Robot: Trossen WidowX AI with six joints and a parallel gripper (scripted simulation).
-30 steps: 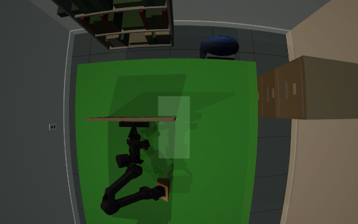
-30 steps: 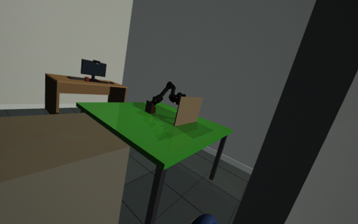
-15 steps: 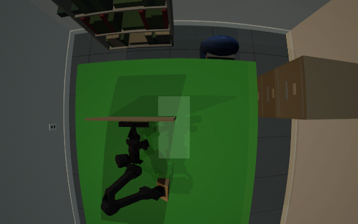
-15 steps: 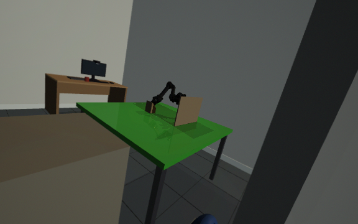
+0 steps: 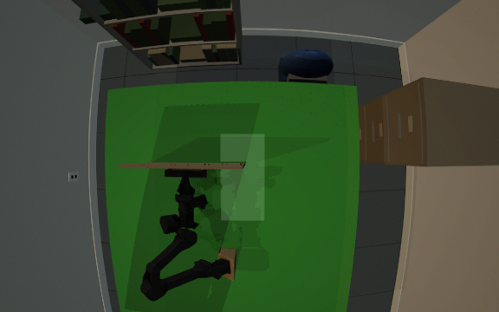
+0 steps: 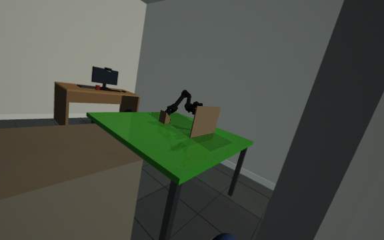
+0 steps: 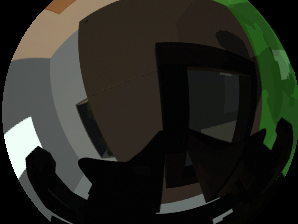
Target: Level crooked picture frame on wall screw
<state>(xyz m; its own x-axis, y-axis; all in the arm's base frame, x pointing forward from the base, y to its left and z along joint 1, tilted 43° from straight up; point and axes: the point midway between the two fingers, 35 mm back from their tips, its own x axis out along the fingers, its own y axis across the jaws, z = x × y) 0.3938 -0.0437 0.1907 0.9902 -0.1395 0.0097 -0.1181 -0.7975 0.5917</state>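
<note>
Now: gripper tip 50 mm above the picture frame and 10 mm to the right of it. Round my gripper tip: brown wall board (70 mm below, 20 mm ahead, 10 mm to the left).
</note>
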